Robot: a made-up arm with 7 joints. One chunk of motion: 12 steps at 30 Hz.
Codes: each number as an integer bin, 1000 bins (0 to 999) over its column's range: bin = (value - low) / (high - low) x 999, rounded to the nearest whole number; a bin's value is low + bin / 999 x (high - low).
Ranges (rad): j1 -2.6..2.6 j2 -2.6..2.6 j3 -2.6..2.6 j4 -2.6..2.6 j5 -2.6..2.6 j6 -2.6..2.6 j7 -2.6..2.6
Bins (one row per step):
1: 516 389 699 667 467 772 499
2: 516 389 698 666 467 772 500
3: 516 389 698 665 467 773 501
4: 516 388 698 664 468 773 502
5: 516 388 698 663 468 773 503
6: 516 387 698 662 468 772 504
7: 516 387 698 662 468 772 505
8: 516 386 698 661 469 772 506
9: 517 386 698 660 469 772 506
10: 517 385 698 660 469 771 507
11: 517 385 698 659 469 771 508
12: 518 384 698 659 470 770 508
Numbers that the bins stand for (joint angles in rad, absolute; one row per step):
1: 0.0859 -0.5752 1.0384 0.8719 -0.1692 1.4184 -0.0026
2: 0.0859 -0.5752 1.0332 0.8667 -0.1692 1.4184 0.0026
3: 0.0859 -0.5752 1.0332 0.8615 -0.1692 1.4236 0.0078
4: 0.0859 -0.5804 1.0332 0.8563 -0.1640 1.4236 0.0130
5: 0.0859 -0.5804 1.0332 0.8511 -0.1640 1.4236 0.0182
6: 0.0859 -0.5856 1.0332 0.8458 -0.1640 1.4184 0.0234
7: 0.0859 -0.5856 1.0332 0.8458 -0.1640 1.4184 0.0286
8: 0.0859 -0.5908 1.0332 0.8406 -0.1588 1.4184 0.0338
9: 0.0911 -0.5908 1.0332 0.8354 -0.1588 1.4184 0.0338
10: 0.0911 -0.5960 1.0332 0.8354 -0.1588 1.4132 0.0390
11: 0.0911 -0.5960 1.0332 0.8302 -0.1588 1.4132 0.0442
12: 0.0963 -0.6012 1.0332 0.8302 -0.1536 1.4080 0.0442

